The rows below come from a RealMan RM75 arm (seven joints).
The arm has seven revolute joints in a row. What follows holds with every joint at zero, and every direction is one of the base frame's.
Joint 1 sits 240.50 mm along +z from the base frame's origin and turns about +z.
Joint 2 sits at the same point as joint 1 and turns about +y.
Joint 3 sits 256.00 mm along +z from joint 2 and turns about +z.
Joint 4 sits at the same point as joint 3 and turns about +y.
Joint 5 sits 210.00 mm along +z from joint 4 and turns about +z.
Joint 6 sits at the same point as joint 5 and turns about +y.
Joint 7 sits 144.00 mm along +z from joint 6 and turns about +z.
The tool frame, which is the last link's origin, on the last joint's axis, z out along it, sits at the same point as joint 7; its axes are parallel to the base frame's.
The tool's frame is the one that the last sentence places.
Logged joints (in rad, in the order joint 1, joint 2, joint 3, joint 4, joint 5, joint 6, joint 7), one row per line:
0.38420, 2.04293, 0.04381, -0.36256, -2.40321, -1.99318, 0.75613
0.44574, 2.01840, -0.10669, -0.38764, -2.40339, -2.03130, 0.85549
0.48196, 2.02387, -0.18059, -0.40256, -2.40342, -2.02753, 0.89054
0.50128, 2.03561, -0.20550, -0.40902, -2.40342, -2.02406, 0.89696
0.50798, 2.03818, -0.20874, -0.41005, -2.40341, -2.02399, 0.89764
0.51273, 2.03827, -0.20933, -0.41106, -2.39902, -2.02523, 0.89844
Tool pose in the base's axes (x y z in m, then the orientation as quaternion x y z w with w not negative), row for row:
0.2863, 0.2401, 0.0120, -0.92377, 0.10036, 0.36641, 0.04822
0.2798, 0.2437, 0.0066, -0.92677, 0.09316, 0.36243, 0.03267
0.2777, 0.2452, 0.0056, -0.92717, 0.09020, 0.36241, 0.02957
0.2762, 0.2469, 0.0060, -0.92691, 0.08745, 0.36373, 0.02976
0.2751, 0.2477, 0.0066, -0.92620, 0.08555, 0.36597, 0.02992
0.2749, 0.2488, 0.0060, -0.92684, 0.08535, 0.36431, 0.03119
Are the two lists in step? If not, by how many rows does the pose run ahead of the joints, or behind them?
The pose runs 2 rows ahead of the joints: the pose in row i belongs to the joints in row i + 2.
